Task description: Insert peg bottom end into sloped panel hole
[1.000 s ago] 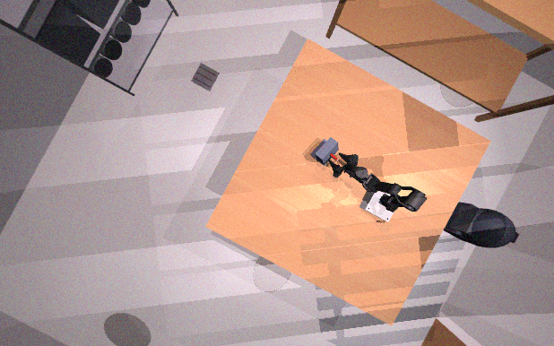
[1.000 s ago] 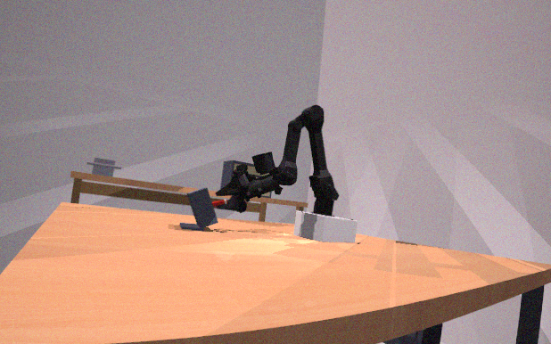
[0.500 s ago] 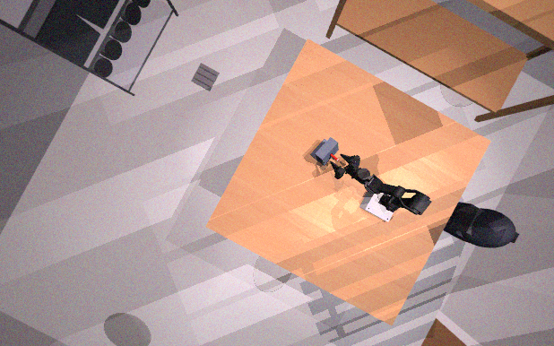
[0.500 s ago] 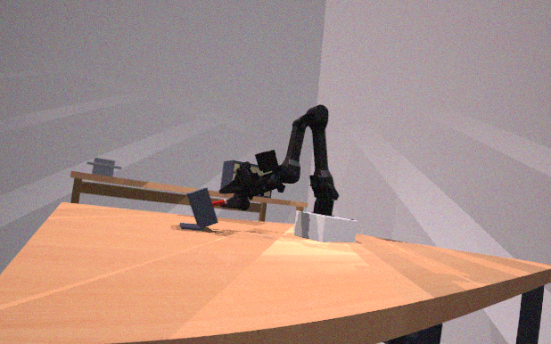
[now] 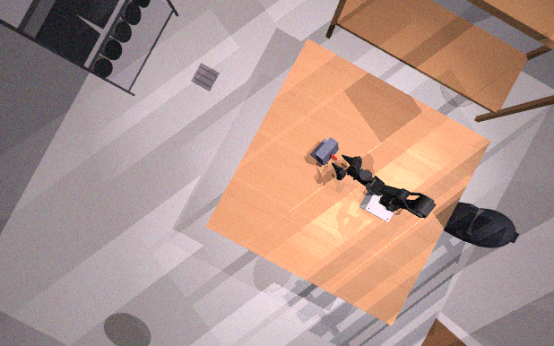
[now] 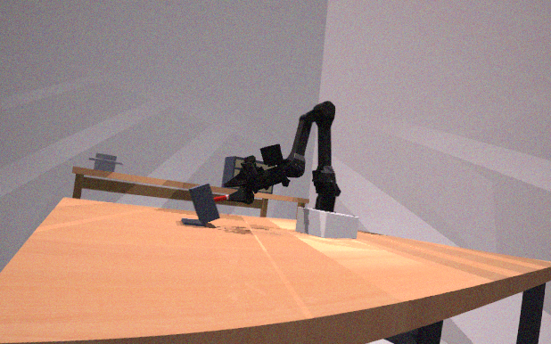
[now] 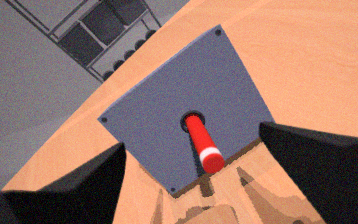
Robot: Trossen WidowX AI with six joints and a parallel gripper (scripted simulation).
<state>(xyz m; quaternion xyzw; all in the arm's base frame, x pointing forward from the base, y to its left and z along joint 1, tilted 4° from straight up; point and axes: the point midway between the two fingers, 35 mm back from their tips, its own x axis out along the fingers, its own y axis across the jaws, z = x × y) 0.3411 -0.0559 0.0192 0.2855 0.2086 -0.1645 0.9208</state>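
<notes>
The red peg lies 2 cm below my gripper tip. From my gripper tip the other things lie so: sloped panel: 6 cm ahead, 2 cm to the right, 4 cm below.
</notes>
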